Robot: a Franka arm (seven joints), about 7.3 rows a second.
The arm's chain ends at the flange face. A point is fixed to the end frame.
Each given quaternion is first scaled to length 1.
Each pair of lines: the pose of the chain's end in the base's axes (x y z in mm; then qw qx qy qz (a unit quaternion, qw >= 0)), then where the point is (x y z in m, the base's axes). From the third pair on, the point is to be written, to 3 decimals.
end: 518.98 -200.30 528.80 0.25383 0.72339 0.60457 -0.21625
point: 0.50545 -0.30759 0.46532
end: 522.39 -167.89 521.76 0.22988 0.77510 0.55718 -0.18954
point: 0.49938 -0.26790 0.44969
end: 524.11 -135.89 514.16 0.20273 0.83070 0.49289 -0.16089
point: 0.491 -0.226 0.433
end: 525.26 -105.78 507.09 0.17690 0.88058 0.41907 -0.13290
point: 0.484 -0.183 0.418
